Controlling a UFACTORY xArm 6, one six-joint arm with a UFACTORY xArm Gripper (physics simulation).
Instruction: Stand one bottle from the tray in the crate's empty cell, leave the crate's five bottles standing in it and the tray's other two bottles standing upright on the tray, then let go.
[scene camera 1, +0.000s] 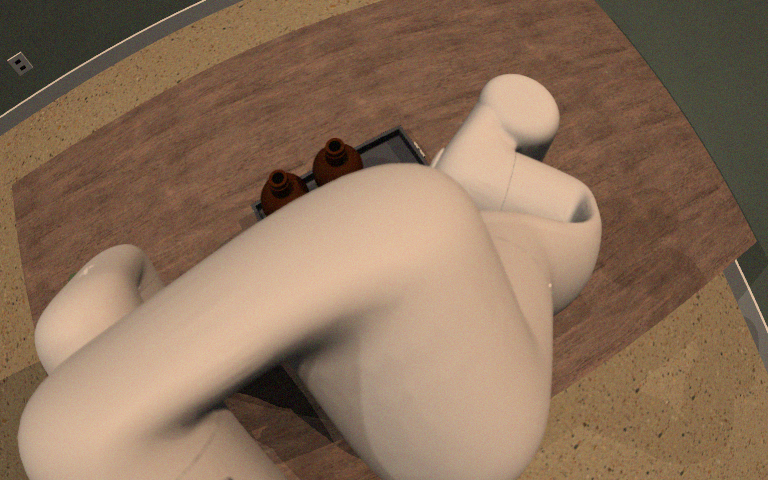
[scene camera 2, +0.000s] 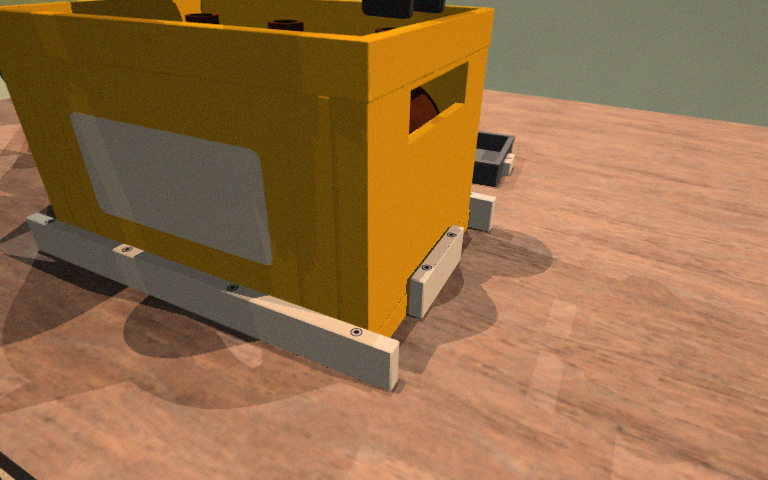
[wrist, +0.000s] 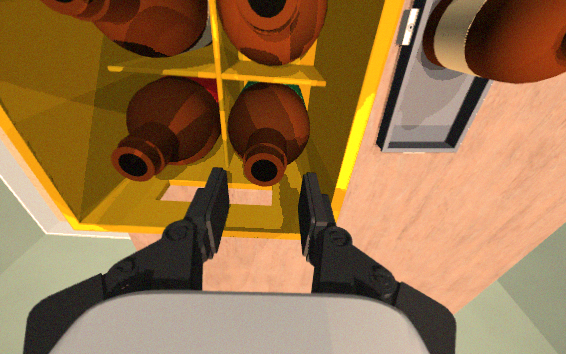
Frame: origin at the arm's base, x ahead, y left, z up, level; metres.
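Where they show: gripper, fingertip midpoint: (scene camera 2: 405, 14) (wrist: 264, 188).
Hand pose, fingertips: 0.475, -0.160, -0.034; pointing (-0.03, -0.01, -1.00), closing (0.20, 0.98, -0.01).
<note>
After its pixels a point has its place, as x, y, z.
The yellow crate (scene camera 2: 430, 181) @(0.508, -0.220, -0.122) (wrist: 361, 131) @(0.442, -0.104, -0.031) holds brown bottles. In the wrist view a bottle with a green label (wrist: 270, 115) @(0.446, -0.154, -0.083) stands in the near right cell, a bottle with a red label (wrist: 175, 117) @(0.438, -0.224, -0.083) in the near left cell, and two more bottles (wrist: 162, 25) @(0.383, -0.210, -0.086) (wrist: 275, 32) @(0.395, -0.142, -0.053) behind the divider. The far cells are cut off. My gripper (scene camera 2: 408, 6) @(0.475, -0.160, -0.034) (wrist: 264, 188) @(0.475, -0.160, -0.034) is open and empty, its fingertips at about rim height, either side of the green-label bottle's mouth in the wrist view. Two bottles (scene camera 1: 282, 195) @(0.324, 0.044, -0.073) (scene camera 1: 338, 164) @(0.412, 0.033, -0.075) stand upright on the dark tray (scene camera 1: 400, 131) @(0.554, 0.067, -0.183) (scene camera 2: 488, 169) @(0.538, -0.022, -0.188) (wrist: 420, 150) @(0.551, 0.027, -0.181).
Pale rails (scene camera 2: 317, 345) @(0.463, -0.307, -0.191) (scene camera 2: 438, 277) @(0.519, -0.225, -0.190) run along the crate's foot. The tray lies beside the crate's long wall, with a small white block (wrist: 411, 26) @(0.410, -0.008, -0.191) at its edge. My arm (scene camera 1: 351, 254) @(0.257, -0.241, 0.503) covers the crate and part of the tray in scene camera 1.
</note>
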